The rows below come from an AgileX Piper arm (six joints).
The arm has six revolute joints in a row. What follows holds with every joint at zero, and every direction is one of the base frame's. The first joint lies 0.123 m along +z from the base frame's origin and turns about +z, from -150 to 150 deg. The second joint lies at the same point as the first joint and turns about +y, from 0 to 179.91 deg. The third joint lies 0.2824 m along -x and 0.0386 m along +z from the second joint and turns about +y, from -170 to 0 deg. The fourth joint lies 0.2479 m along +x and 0.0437 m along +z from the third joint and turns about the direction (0.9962, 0, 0.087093), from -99.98 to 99.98 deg. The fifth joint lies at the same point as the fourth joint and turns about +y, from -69.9 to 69.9 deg. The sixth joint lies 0.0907 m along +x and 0.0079 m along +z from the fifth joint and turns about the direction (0.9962, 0, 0.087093), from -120 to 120 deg. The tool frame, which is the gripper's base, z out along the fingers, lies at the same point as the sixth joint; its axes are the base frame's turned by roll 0, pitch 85.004 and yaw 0 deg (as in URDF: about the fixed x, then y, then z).
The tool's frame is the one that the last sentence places.
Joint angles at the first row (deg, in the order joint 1, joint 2, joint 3, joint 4, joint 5, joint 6):
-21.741 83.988 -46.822 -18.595 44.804 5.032
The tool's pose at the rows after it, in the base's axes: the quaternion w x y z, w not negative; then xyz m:
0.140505, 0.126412, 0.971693, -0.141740, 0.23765, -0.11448, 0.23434
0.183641, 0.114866, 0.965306, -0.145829, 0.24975, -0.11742, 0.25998
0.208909, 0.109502, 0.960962, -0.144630, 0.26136, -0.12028, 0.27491
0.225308, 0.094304, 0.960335, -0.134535, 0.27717, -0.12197, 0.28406
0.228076, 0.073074, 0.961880, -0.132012, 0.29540, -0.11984, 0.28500
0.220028, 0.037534, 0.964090, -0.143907, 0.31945, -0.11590, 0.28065
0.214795, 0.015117, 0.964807, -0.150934, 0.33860, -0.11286, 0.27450
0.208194, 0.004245, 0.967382, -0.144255, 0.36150, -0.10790, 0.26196
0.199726, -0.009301, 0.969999, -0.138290, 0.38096, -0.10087, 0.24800
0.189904, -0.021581, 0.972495, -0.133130, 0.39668, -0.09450, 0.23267
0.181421, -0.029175, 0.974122, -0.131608, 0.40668, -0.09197, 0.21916
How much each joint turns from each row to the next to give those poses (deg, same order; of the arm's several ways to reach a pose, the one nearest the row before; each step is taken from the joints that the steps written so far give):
-0.001 -2.274 -3.976 2.154 0.441 -2.267
0.001 -0.546 -4.947 1.643 0.130 -2.766
-0.001 0.898 -3.980 1.510 0.037 -1.682
0.242 2.250 -4.237 2.743 0.144 -3.159
1.488 3.098 -3.517 0.382 0.193 -1.284
2.461 4.477 -4.151 -2.299 0.406 -0.604
1.664 3.720 -3.161 -1.514 -0.009 -0.168
1.670 4.807 -3.608 0.032 -0.044 0.478
1.686 4.276 -2.962 0.000 0.000 0.206
1.349 3.821 -2.287 0.000 -0.141 0.063
0.637 2.826 -1.332 -0.293 -0.408 0.097

